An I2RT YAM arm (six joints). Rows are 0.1 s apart.
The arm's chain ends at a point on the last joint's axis. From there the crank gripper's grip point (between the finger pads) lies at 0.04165 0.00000 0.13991 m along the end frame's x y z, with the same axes.
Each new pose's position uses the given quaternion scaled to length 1; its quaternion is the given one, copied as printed.
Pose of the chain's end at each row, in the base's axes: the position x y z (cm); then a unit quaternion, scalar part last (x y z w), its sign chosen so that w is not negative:
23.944 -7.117 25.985 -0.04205 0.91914 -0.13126 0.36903
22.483 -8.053 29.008 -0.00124 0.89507 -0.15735 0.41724
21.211 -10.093 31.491 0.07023 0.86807 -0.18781 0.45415
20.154 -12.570 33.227 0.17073 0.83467 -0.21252 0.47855
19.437 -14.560 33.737 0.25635 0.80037 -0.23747 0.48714
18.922 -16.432 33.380 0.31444 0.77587 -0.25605 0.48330
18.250 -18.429 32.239 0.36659 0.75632 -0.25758 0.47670
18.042 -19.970 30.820 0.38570 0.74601 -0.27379 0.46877
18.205 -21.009 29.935 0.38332 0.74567 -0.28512 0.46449
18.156 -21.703 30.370 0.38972 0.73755 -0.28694 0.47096
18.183 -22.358 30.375 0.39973 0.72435 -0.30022 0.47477
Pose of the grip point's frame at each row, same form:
30.574 -10.784 13.507 -0.04205 0.91914 -0.13126 0.36903
30.224 -12.536 17.472 -0.00124 0.89507 -0.15735 0.41724
29.468 -15.750 20.864 0.07023 0.86807 -0.18781 0.45415
28.301 -19.480 23.278 0.17073 0.83467 -0.21252 0.47855
27.003 -22.627 24.209 0.25635 0.80037 -0.23747 0.48714
25.766 -25.242 23.965 0.31444 0.77587 -0.25605 0.48330
24.544 -27.483 22.673 0.36659 0.75632 -0.25758 0.47670
23.777 -29.417 21.283 0.38570 0.74601 -0.27379 0.46877
23.695 -30.662 20.460 0.38332 0.74567 -0.28512 0.46449
23.694 -31.492 21.064 0.38972 0.73755 -0.28694 0.47096
23.492 -32.529 21.349 0.39973 0.72435 -0.30022 0.47477

